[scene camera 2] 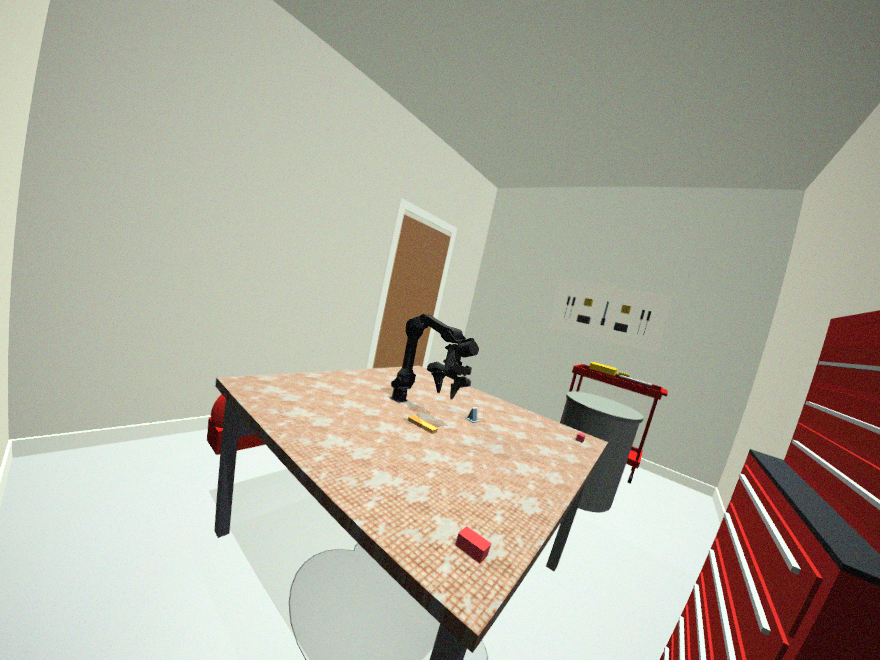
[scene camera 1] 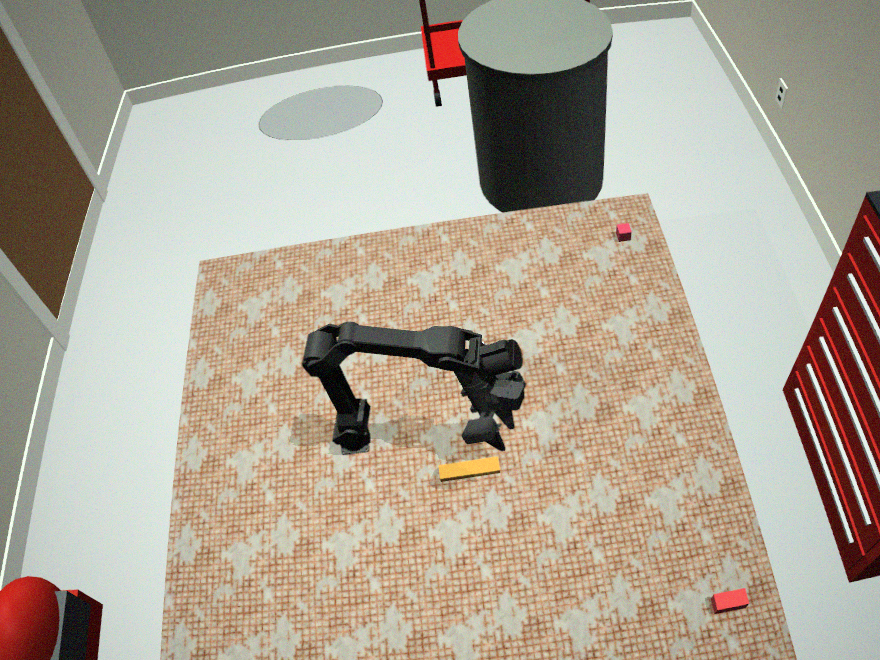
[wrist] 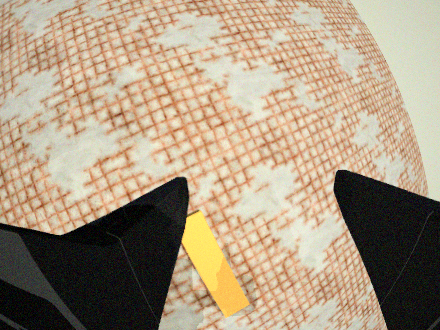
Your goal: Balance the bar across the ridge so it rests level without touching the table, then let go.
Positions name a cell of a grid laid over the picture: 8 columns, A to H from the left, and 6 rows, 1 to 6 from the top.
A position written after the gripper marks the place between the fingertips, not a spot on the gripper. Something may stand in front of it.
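Note:
In scene camera 1 the gripper (scene camera 1: E4) is open and empty, holding nothing, and a bar (scene camera 1: E5) is visible as well. Scene camera 2 shows the gripper (scene camera 2: E4), while the wrist view has both the gripper (wrist: E4) and the bar (wrist: D5).

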